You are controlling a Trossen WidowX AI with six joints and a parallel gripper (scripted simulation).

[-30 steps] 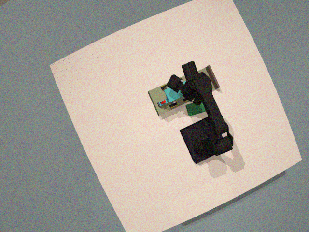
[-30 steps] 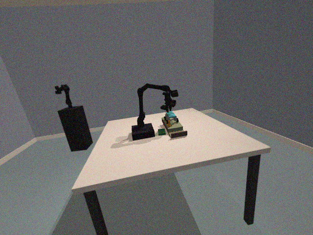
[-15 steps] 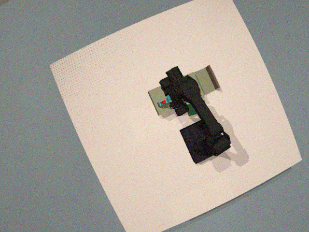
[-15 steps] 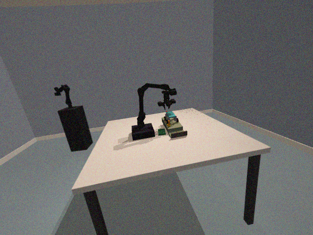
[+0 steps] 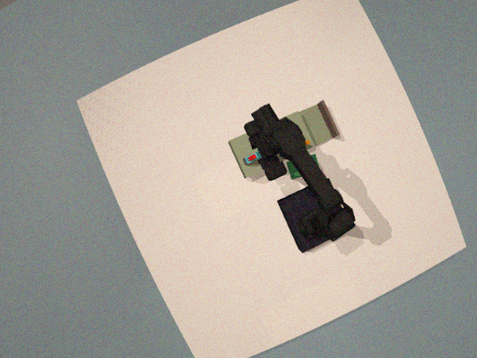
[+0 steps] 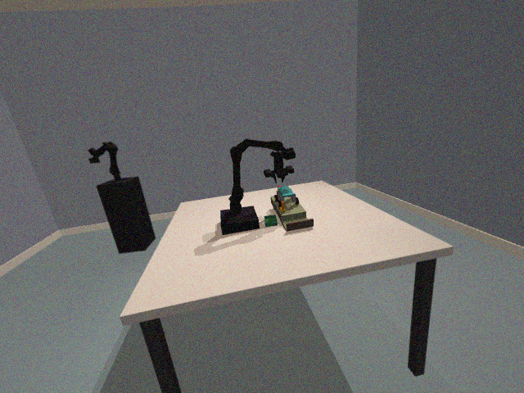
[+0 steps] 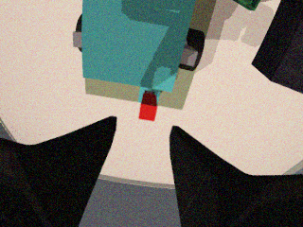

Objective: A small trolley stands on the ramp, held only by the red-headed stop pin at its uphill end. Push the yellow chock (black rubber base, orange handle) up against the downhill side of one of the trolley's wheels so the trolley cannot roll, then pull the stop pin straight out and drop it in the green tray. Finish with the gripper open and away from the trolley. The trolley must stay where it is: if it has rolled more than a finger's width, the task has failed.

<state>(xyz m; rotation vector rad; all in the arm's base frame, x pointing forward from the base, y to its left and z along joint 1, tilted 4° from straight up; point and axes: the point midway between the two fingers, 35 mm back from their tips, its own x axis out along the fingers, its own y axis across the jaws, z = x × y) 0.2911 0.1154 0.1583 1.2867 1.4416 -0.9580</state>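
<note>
The red-headed stop pin lies 2 cm to the left of my gripper tip and 6 cm below it. The rest, counted from my gripper tip: green tray 9 cm behind, 18 cm to the right, 20 cm below; then ramp 3 cm ahead, 8 cm to the right, 14 cm below; then teal trolley 3 cm ahead, 8 cm to the right, 8 cm below.
</note>
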